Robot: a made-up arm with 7 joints. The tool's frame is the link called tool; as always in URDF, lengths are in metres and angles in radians. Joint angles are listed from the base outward.
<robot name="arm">
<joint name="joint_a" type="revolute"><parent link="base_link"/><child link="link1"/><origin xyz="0 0 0.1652" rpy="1.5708 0 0"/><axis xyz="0 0 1"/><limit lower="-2.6" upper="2.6"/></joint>
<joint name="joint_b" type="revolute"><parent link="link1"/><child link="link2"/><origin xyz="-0.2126 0.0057 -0.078" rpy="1.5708 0 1.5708"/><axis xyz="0 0 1"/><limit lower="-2.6" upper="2.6"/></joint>
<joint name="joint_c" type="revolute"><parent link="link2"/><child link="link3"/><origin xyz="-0.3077 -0.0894 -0.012"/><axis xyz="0 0 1"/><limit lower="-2.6" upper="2.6"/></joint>
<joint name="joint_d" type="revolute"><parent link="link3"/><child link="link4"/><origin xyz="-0.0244 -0.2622 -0.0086" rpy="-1.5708 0 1.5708"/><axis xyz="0 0 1"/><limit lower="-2.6" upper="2.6"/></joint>
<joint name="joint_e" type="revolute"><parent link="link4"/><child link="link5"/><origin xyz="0.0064 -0.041 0.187" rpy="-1.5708 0 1.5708"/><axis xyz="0 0 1"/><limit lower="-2.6" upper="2.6"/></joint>
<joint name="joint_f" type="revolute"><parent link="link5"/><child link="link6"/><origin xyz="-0.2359 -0.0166 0.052" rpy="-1.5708 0 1.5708"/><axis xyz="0 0 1"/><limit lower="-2.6" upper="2.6"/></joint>
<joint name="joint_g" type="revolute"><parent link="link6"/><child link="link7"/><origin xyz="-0.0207 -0.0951 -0.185" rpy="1.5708 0 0"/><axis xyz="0 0 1"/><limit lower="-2.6" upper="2.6"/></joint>
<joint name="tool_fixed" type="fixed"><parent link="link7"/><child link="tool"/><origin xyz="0.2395 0.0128 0.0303" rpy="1.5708 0 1.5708"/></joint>
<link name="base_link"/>
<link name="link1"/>
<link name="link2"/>
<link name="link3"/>
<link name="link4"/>
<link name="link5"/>
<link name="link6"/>
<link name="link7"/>
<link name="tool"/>
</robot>
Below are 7 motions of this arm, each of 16 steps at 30 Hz.
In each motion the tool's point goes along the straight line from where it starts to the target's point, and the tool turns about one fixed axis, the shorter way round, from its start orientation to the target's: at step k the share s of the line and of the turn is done. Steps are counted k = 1, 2, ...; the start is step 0. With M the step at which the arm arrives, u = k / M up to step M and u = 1 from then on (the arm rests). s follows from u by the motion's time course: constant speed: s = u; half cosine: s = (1 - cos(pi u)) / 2; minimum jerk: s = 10 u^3 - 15 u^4 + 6 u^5.
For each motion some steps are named. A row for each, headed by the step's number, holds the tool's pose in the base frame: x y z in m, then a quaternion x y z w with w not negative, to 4 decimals.
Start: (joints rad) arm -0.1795 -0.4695 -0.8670 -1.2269 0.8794 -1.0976 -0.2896
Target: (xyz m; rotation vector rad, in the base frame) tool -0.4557 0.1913 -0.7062 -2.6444 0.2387 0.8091
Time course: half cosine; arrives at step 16
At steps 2, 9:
2: -0.6184 -0.1043 -0.4678 -0.6629 0.3953 0.6335 0.0545
9: -0.5238 0.0676 -0.6064 -0.8543 0.2238 0.4497 0.1335

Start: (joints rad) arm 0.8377 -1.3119 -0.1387 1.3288 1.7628 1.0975 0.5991
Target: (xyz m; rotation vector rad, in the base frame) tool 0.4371 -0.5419 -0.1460 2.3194 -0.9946 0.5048
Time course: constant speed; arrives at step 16
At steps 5, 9, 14, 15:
5: 0.1770 -0.5961 -0.1894 0.8103 -0.3089 -0.1316 0.4803
9: 0.2716 -0.5764 -0.1736 0.8451 -0.3375 -0.0150 0.4144
14: 0.3898 -0.5517 -0.1539 0.8648 -0.3636 0.1308 0.3206
15: 0.4135 -0.5468 -0.1499 0.8655 -0.3675 0.1597 0.3006

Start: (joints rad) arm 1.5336 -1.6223 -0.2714 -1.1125 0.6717 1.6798 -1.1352
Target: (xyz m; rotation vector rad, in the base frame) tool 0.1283 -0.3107 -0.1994 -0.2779 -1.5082 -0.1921
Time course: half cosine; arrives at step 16
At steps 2, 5, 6, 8, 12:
2: 0.2482 -0.3338 -0.0410 -0.1766 -0.6595 -0.4118 0.6035
5: 0.2252 -0.3294 -0.0714 -0.1684 -0.6701 -0.3523 0.6313
6: 0.2144 -0.3273 -0.0856 -0.1642 -0.6740 -0.3238 0.6433
8: 0.1906 -0.3227 -0.1171 -0.1544 -0.6804 -0.2596 0.6677
12: 0.1465 -0.3142 -0.1753 -0.1345 -0.6833 -0.1379 0.7042

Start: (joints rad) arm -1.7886 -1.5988 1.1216 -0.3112 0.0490 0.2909 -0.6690
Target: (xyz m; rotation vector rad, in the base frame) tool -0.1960 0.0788 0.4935 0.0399 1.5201 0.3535
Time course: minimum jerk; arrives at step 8
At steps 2, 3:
2: -0.1878 0.0790 0.5155 0.0868 0.6007 0.1379 0.7827
3: -0.1894 0.0790 0.5113 0.0737 0.6177 0.1422 0.7699

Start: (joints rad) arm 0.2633 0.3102 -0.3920 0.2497 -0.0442 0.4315 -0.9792
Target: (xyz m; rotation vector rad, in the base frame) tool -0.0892 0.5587 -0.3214 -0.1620 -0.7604 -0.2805
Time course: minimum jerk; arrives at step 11
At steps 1, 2, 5, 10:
1: -0.2039 0.6424 -0.2649 0.1176 -0.6104 -0.1669 0.7653
2: -0.1994 0.6392 -0.2671 0.1101 -0.6023 -0.1661 0.7730
5: -0.1567 0.6080 -0.2881 0.0372 -0.5187 -0.1566 0.8397
10: -0.0900 0.5593 -0.3210 -0.0774 -0.3712 -0.1366 0.9152

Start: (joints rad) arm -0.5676 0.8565 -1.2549 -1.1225 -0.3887 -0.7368 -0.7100
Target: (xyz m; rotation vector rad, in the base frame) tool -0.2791 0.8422 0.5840 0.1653 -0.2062 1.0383
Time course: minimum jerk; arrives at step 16
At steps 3, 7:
3: -0.6379 0.5901 0.0648 0.0054 -0.2927 0.6013 0.7434
7: -0.5114 0.6789 0.2478 0.0316 -0.2258 0.5681 0.7908

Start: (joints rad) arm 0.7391 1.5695 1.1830 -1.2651 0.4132 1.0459 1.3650
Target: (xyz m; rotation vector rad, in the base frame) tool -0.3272 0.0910 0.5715 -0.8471 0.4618 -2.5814
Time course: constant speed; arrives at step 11
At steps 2, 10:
2: -0.4943 -0.0637 0.4491 -0.0162 0.3238 -0.9439 0.0626
10: -0.3458 0.0738 0.5579 -0.2712 0.1836 -0.9279 0.1783

